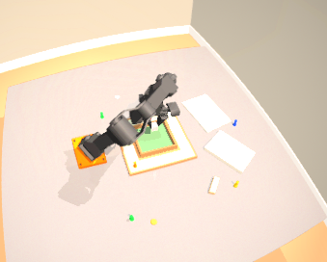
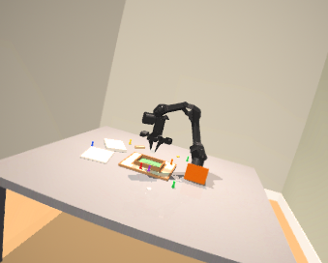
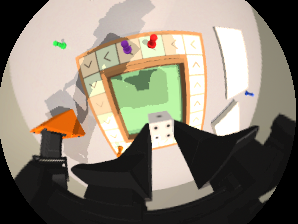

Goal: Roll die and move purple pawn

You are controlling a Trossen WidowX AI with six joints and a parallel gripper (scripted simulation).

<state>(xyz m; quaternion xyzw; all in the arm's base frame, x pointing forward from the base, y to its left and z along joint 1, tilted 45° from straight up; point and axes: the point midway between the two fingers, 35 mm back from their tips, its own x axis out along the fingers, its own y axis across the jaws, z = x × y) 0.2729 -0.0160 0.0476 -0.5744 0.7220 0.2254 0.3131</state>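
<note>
Right now the purple pawn is 10 mm behind my gripper tip, 120 mm to the left of it and 60 mm below it. Also, from my gripper tip: wooden block: 110 mm ahead, 310 mm to the right, 80 mm below; then white die: right at my gripper tip; then red pawn: 40 mm ahead, 110 mm to the left, 60 mm below.
</note>
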